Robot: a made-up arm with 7 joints. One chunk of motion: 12 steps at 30 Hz.
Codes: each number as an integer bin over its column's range. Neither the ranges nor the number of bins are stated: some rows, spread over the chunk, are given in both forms.
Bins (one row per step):
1: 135 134 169 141 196 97 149
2: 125 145 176 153 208 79 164
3: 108 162 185 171 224 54 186
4: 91 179 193 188 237 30 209
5: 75 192 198 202 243 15 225
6: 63 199 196 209 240 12 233
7: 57 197 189 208 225 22 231
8: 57 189 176 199 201 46 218
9: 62 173 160 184 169 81 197
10: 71 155 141 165 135 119 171
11: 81 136 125 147 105 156 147
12: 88 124 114 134 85 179 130
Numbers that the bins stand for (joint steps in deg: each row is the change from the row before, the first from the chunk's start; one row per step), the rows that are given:
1: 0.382 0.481 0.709 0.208 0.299 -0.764 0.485
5: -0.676 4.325 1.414 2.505 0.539 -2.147 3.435
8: -0.994 4.126 0.879 2.392 0.325 -1.624 3.164
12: -0.447 -0.182 -0.628 -0.055 -0.267 0.618 -0.253
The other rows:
2: 0.206 1.210 0.879 0.660 0.360 -1.068 1.067
3: -0.094 2.336 1.098 1.338 0.442 -1.489 1.921
4: -0.394 3.463 1.293 1.978 0.508 -1.894 2.814
6: -0.888 4.789 1.365 2.768 0.524 -2.198 3.746
7: -0.994 4.656 1.195 2.731 0.447 -2.029 3.668
9: -0.906 3.065 0.490 1.827 0.162 -1.034 2.348
10: -0.747 1.873 0.028 1.112 -0.012 -0.393 1.339
11: -0.571 0.613 -0.361 0.434 -0.165 0.231 0.407

